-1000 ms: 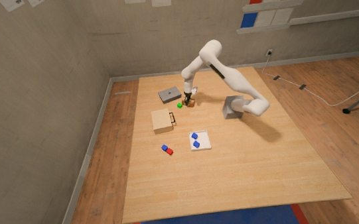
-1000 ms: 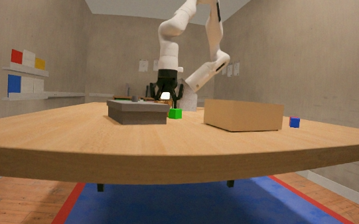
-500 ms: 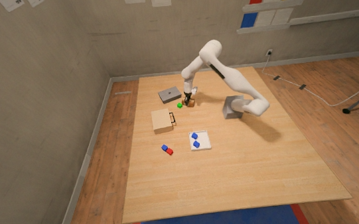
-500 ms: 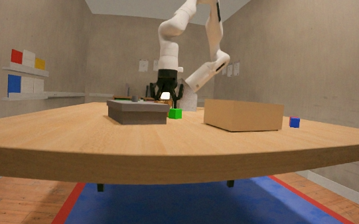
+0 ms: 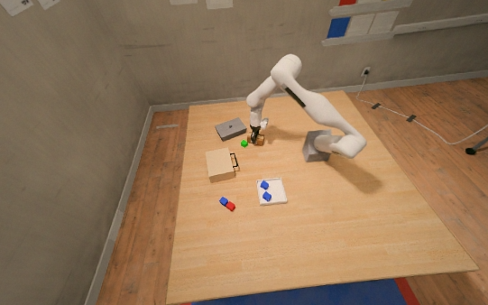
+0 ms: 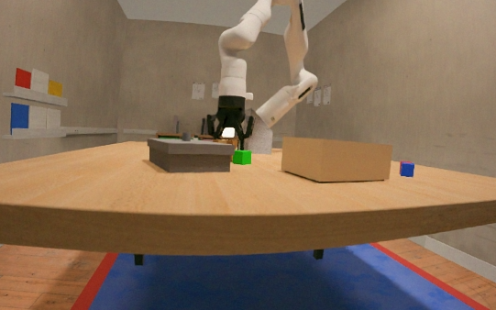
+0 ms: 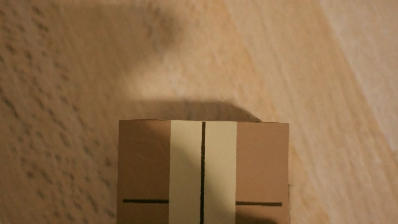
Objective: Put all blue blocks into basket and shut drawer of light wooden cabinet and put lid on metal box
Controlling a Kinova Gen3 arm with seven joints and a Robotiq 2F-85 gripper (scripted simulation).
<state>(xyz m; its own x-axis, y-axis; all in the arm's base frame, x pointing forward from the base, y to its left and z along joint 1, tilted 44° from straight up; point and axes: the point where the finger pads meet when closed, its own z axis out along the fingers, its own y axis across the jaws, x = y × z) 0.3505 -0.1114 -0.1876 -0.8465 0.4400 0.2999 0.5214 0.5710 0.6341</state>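
Right now the brown cardboard box is right at my hand. Round my hand: grey lid (150 mm ahead, 130 mm to the right, 10 mm above); metal box (150 mm ahead, 130 mm to the right, 10 mm below); green block (80 mm ahead, 20 mm to the left, 20 mm below).
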